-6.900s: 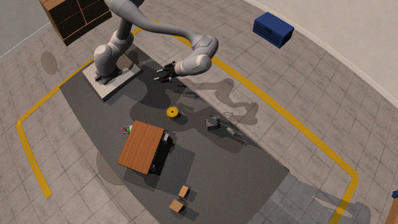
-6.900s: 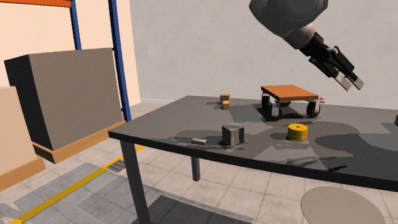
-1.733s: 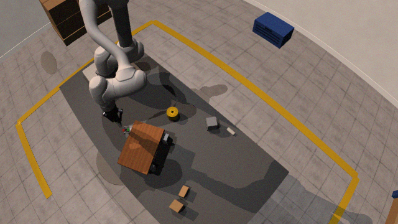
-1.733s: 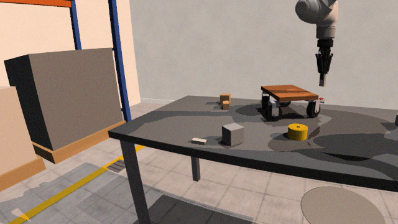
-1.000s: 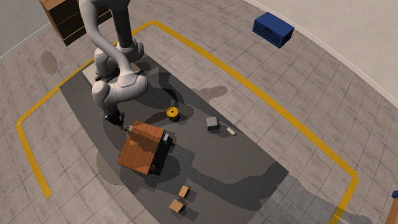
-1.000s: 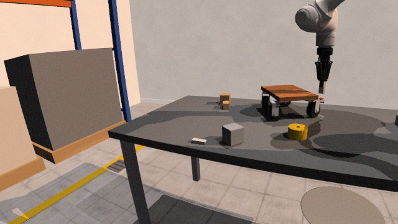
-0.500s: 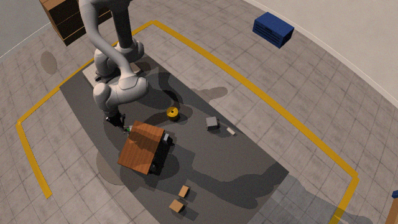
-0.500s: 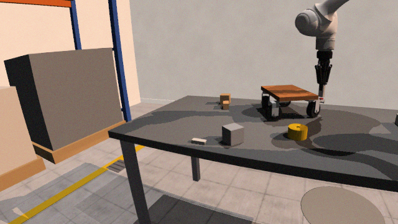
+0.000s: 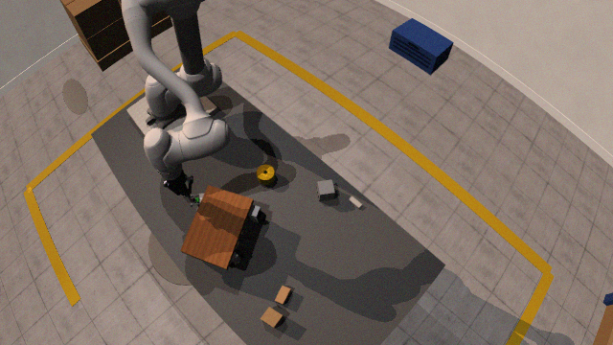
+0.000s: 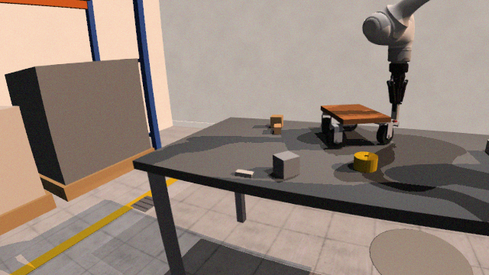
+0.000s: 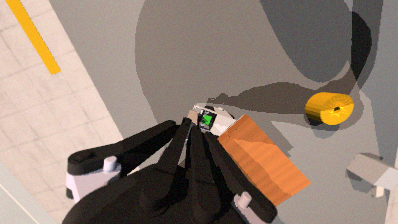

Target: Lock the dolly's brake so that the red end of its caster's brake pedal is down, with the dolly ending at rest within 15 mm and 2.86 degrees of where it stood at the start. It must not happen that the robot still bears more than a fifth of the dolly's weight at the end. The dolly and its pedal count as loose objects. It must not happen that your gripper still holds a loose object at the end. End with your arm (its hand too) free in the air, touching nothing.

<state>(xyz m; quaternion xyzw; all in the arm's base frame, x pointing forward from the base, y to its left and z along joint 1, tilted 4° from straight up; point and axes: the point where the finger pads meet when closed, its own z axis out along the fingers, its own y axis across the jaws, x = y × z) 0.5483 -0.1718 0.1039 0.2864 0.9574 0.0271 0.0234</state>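
My gripper is now 10 mm short of the brake pedal, 10 mm to the right of it and 50 mm above it. Also, from my hand: grey cube (310 mm ahead, 470 mm to the left, 100 mm below); then yellow cylinder (90 mm ahead, 340 mm to the left, 110 mm below); then small pale block (430 mm ahead, 540 mm to the left, 120 mm below).
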